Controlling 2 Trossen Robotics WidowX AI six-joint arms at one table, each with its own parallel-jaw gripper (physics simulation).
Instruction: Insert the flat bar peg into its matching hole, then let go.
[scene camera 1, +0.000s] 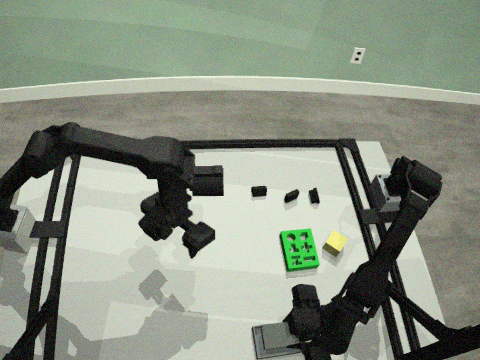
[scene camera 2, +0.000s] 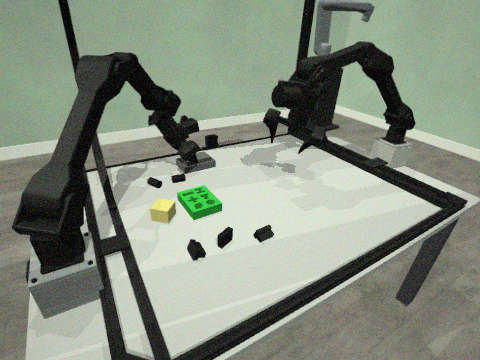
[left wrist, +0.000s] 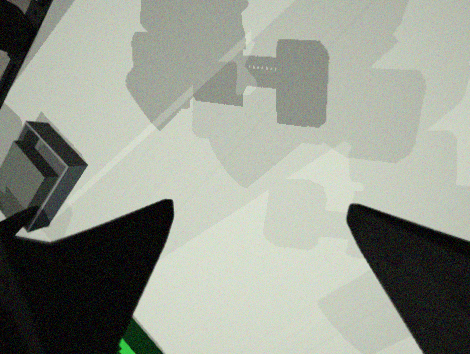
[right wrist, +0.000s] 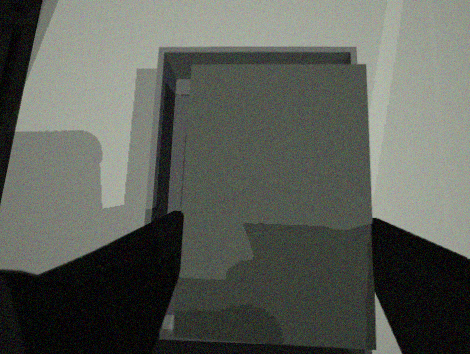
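The green hole board (scene camera 1: 284, 250) (scene camera 2: 202, 213) lies flat on the table right of centre; one corner of it shows in the left wrist view (left wrist: 125, 346). Three black pegs (scene camera 1: 258, 191) (scene camera 1: 291, 195) (scene camera 1: 314, 196) lie in a row behind it. I cannot tell which one is the flat bar. My right gripper (right wrist: 273, 227) (scene camera 1: 304, 337) is shut on a flat grey lid (right wrist: 276, 147) (scene camera 1: 276, 336), held just over a dark grey box (right wrist: 163, 140) (scene camera 2: 204, 165). My left gripper (scene camera 1: 174, 232) (scene camera 2: 288, 143) (left wrist: 259, 209) is open and empty, high above the table's left side.
A yellow cube (scene camera 1: 335, 243) (scene camera 2: 163, 210) stands close beside the board. Two more small black pegs (scene camera 2: 154, 182) (scene camera 2: 178, 178) lie between the board and the box. A black frame (scene camera 1: 346, 168) runs around the table. The box corner shows in the left wrist view (left wrist: 68, 165).
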